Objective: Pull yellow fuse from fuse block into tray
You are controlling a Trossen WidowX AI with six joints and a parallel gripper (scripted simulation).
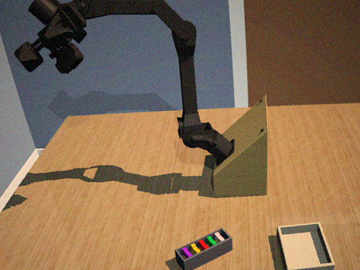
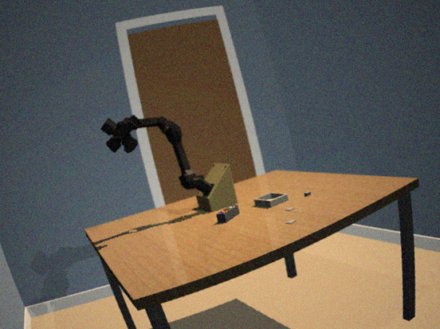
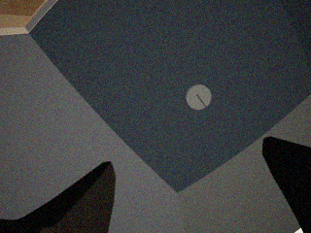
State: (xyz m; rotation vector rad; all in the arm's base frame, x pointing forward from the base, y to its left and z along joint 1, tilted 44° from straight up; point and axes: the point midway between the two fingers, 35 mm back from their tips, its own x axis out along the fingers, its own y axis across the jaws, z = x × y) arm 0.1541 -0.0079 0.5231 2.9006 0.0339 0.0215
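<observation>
The yellow fuse lies 110 mm ahead of my gripper tip, 310 mm to the left of it and 450 mm below it. From my gripper tip the other things lie so: grey tray: 100 mm ahead, 550 mm to the left, 470 mm below; red fuse: 100 mm ahead, 330 mm to the left, 450 mm below; purple fuse: 130 mm ahead, 290 mm to the left, 450 mm below.
</observation>
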